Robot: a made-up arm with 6 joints.
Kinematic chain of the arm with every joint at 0, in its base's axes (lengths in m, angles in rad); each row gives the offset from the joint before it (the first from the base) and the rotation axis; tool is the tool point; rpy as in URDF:
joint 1: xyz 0 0 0.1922 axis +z
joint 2: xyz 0 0 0 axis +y
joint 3: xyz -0.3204 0 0.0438 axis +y
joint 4: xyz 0.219 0 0.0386 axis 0.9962 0 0.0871
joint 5: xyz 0 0 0 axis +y
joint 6: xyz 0.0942 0 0.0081 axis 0.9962 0 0.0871
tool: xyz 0 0 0 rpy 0 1.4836 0
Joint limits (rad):
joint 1: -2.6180..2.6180
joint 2: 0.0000..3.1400
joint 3: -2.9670..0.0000
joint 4: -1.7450..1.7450
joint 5: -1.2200..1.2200
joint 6: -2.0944..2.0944
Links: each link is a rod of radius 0.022 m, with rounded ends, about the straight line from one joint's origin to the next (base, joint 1, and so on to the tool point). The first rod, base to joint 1, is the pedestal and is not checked.
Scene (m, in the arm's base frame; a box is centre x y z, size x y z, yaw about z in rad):
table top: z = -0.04
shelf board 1: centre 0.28 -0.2 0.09 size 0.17 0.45 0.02 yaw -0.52
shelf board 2: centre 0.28 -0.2 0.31 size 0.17 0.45 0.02 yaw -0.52
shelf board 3: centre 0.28 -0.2 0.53 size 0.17 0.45 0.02 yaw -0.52
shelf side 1: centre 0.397 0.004 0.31 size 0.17 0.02 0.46 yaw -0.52
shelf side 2: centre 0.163 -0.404 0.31 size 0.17 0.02 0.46 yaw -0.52
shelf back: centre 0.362 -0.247 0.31 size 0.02 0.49 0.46 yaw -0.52
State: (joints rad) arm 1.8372 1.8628 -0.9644 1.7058 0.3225 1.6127
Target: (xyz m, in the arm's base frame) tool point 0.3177 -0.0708 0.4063
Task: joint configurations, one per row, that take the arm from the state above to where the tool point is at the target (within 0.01 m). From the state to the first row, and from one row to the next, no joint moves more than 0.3 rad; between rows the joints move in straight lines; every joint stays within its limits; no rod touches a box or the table.
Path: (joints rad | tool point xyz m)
1: 1.5812 1.7609 -0.9264 1.7064 0.2485 1.6127 | -0.0268 0.3483 0.3023
2: 1.3251 1.6590 -0.8883 1.7069 0.1744 1.6127 | 0.0642 0.3235 0.3256
3: 1.0691 1.5571 -0.8503 1.7075 0.1004 1.6127 | 0.1399 0.2749 0.3468
4: 0.8130 1.4552 -0.8122 1.7080 0.0264 1.6127 | 0.1943 0.2091 0.3655
5: 0.5570 1.3533 -0.7742 1.7086 -0.0477 1.6127 | 0.2238 0.1343 0.3818
6: 0.3010 1.2514 -0.7361 1.7091 -0.1217 1.6127 | 0.2281 0.0590 0.3954
7: 0.0449 1.1495 -0.6981 1.7097 -0.1957 1.6127 | 0.2092 -0.0087 0.4063
8: -0.0518 1.3389 -0.8674 1.6976 -0.2222 1.6127 | 0.2648 -0.0343 0.4120
9: -0.1486 1.5284 -1.0367 1.6855 -0.2487 1.6127 | 0.3177 -0.0708 0.4063

